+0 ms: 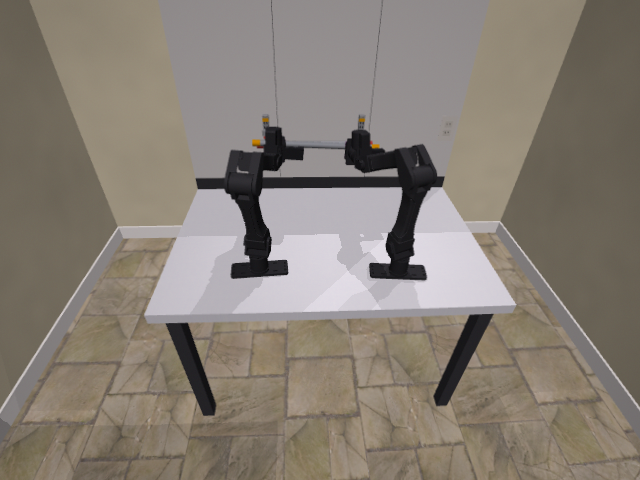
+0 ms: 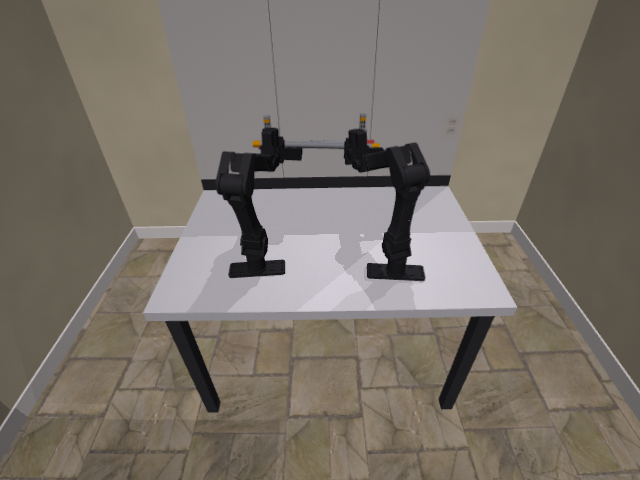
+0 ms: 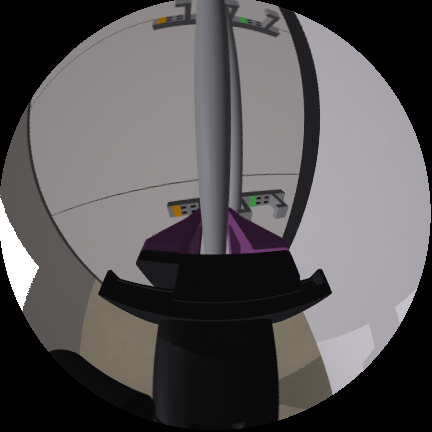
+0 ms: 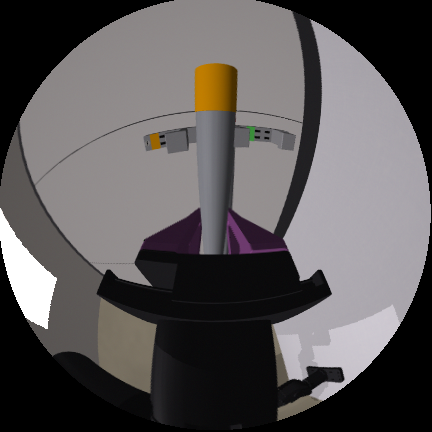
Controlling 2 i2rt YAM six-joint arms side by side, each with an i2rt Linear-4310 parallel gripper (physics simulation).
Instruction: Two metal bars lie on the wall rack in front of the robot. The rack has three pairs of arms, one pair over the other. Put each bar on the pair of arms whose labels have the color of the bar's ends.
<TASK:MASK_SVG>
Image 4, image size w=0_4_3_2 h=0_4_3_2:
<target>my right gripper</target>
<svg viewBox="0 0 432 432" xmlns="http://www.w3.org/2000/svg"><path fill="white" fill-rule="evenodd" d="M198 207L185 218L143 240L134 264L152 286L120 279L110 269L106 269L96 294L121 310L156 324L151 363L150 400L153 417L158 422L196 429L199 425L230 425L230 429L238 429L270 423L277 414L277 374L271 324L286 320L305 311L331 295L331 291L321 269L317 269L308 279L299 281L298 271L283 238L241 217L229 207L226 223L228 254L199 254L201 217L200 207Z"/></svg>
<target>orange-ended bar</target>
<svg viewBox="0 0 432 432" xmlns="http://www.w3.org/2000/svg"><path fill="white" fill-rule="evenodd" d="M207 63L197 66L194 70L196 154L204 254L223 254L233 157L237 69L224 63Z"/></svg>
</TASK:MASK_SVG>
